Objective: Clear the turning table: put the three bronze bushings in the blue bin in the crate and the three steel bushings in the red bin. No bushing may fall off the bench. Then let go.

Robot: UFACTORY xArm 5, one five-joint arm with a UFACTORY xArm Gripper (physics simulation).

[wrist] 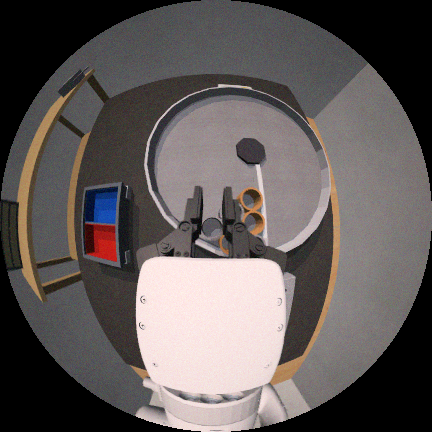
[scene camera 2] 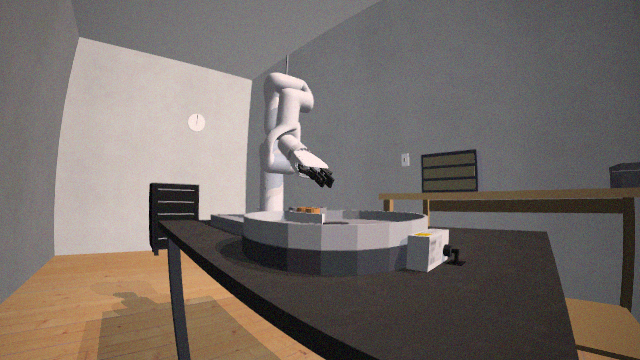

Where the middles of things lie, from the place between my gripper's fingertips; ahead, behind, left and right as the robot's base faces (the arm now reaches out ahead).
Now: hand 150 mm short of the turning table (scene camera 2: 349,242), 100 mm to the left of it and 120 mm above it. From my hand the other things lie so: crate (wrist: 104,214) 270 mm to the left, 140 mm below.
